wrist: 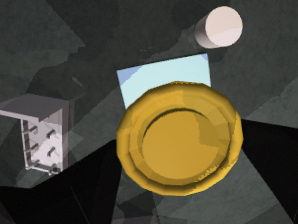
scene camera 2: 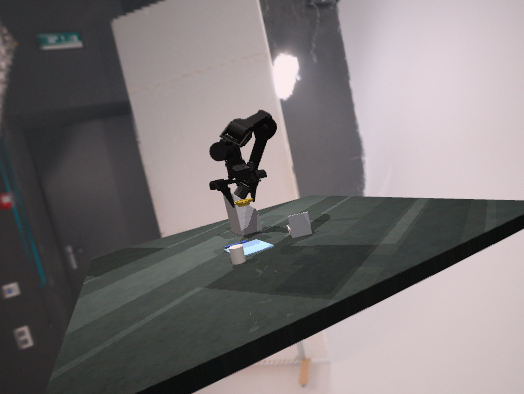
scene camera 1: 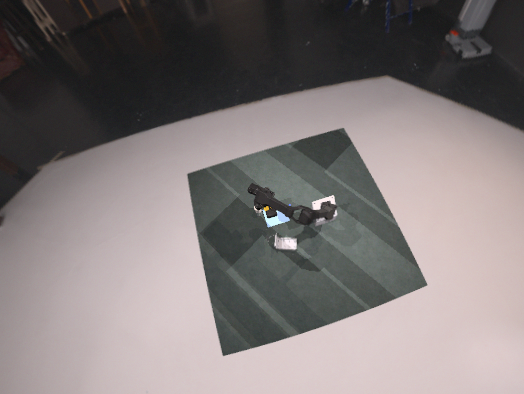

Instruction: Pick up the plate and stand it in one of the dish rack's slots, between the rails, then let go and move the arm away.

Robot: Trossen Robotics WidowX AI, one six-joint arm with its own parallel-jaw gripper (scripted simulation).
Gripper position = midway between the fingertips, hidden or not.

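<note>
White cup (wrist: pixel 216 31), visible. Yellow plate (wrist: pixel 178 138), carried by my gripper (scene camera 2: pixel 243 204). Gripper also in the wrist view (wrist: pixel 177 137).
</note>
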